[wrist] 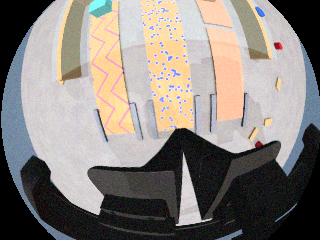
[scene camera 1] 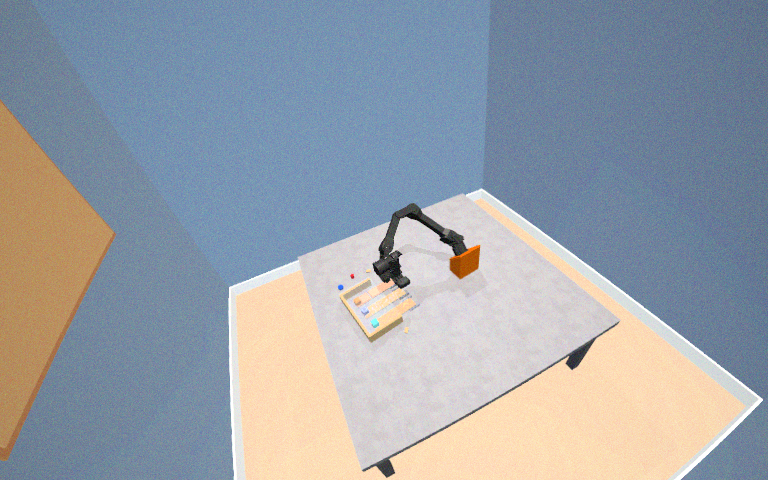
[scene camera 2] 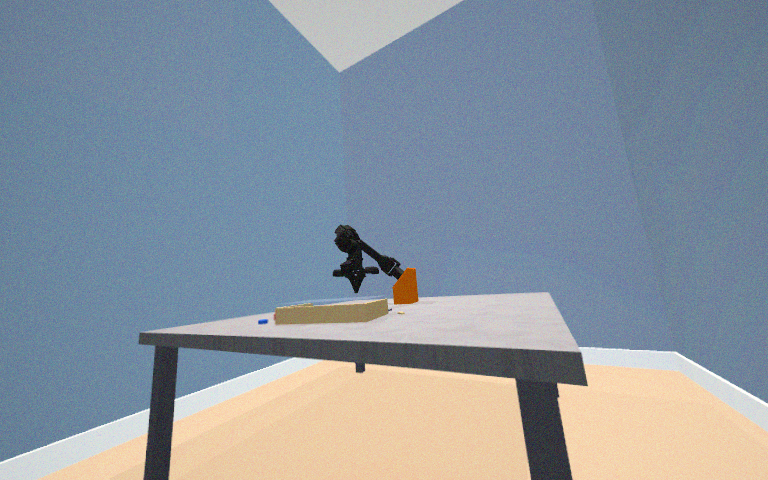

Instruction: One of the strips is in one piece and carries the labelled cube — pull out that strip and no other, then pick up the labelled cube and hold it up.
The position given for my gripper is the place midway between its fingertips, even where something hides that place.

Note:
My gripper [scene camera 2: 356, 293] is shut, with nothing in its grasp. Also in view: a strip [wrist: 168, 64], a strip [wrist: 226, 61] and a strip [wrist: 111, 93].
My gripper is seen too in the wrist view [wrist: 180, 132].

